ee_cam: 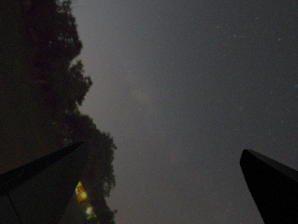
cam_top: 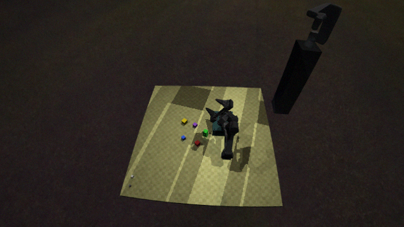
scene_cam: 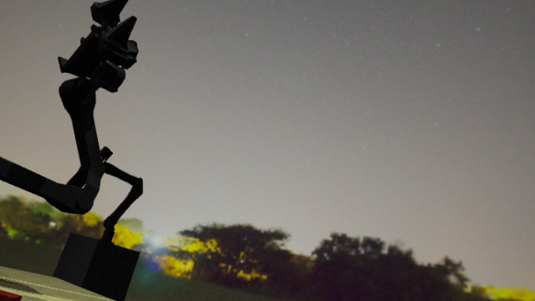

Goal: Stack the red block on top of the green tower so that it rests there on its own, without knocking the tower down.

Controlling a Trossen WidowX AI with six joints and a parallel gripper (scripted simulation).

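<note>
My gripper tip is now 60 cm above the red block, 12 cm short of it and 5 cm to the left of it. Also, from my gripper tip: purple block: 60 cm below, 24 cm to the right, 17 cm ahead; yellow block: 60 cm below, 28 cm ahead, 27 cm to the right; blue block: 61 cm below, 25 cm ahead, 9 cm to the right.
</note>
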